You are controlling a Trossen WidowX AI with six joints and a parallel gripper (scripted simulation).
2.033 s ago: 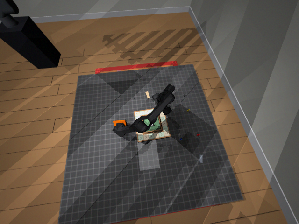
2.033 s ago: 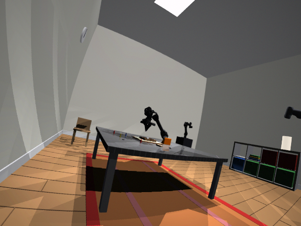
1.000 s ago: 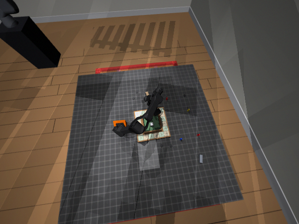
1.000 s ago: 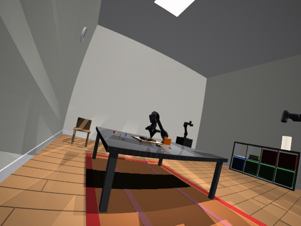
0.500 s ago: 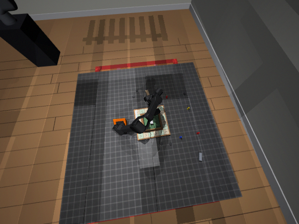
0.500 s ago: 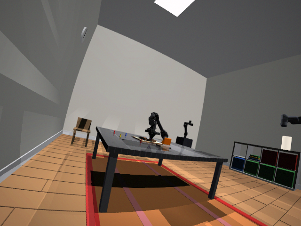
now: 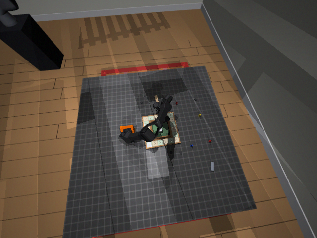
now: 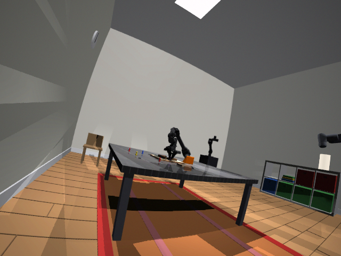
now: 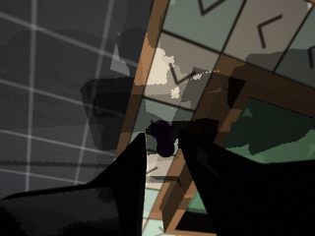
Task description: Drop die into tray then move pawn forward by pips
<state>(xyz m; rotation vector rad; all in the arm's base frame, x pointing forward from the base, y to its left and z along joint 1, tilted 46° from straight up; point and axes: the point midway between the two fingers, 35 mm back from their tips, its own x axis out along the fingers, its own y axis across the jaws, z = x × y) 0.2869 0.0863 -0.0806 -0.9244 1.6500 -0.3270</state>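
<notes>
The purple pawn lies right at my gripper tip. The rest, counted from my gripper tip: green dice tray 110 mm to the right, 20 mm below, 20 mm behind; white die 130 mm to the right, 20 mm behind; wooden block 180 mm to the left, 20 mm below, 20 mm behind.
</notes>
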